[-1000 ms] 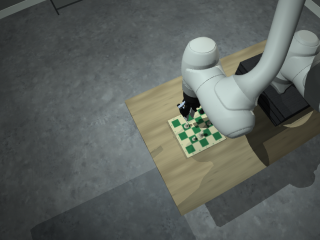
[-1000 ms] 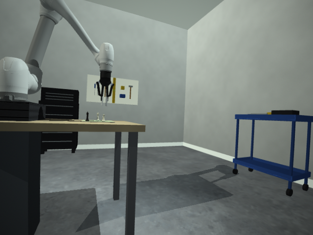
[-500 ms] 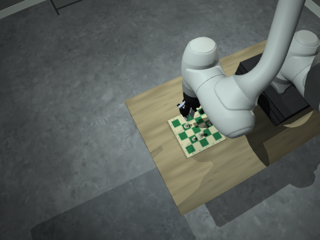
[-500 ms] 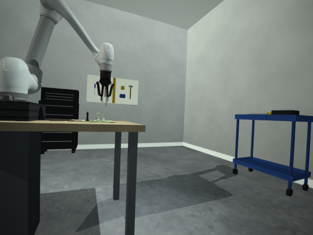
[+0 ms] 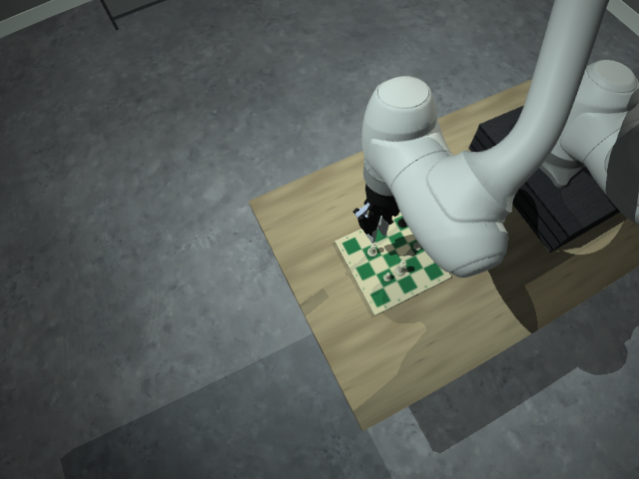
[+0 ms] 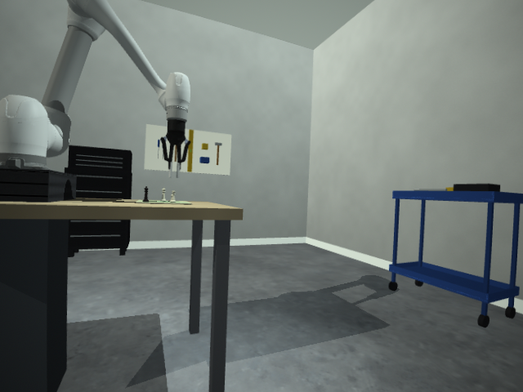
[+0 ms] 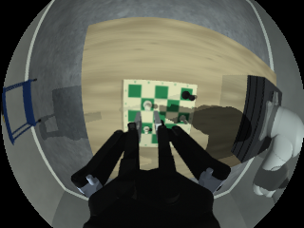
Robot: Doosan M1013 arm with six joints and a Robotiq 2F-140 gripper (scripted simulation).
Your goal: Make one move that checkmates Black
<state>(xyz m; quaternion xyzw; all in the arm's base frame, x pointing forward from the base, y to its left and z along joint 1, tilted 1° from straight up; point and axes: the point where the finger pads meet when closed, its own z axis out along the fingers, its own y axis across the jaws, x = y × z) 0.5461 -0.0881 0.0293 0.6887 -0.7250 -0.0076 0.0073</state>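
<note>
My hand is 12 cm past the black piece, 2 cm to the left of it and 11 cm above it. From my hand the other things lie so: chessboard 3 cm behind, 4 cm to the left, 14 cm below.
</note>
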